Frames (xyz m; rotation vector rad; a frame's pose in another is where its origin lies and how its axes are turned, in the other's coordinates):
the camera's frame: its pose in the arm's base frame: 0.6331 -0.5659 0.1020 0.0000 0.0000 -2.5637
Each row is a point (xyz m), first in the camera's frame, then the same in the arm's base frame.
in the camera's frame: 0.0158 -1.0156 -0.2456
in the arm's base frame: 0.0651 0.2762 -0.1436
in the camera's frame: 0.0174 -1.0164 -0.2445
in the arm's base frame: 0.0633 0.2759 -0.1425
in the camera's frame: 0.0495 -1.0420 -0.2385
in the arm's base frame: 0.0224 0.2799 -0.1365
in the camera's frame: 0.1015 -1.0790 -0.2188
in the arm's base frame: -0.0413 0.2824 -0.1168
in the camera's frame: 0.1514 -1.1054 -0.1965
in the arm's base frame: -0.0976 0.2773 -0.0945
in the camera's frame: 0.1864 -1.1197 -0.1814
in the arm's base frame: -0.1347 0.2702 -0.0794
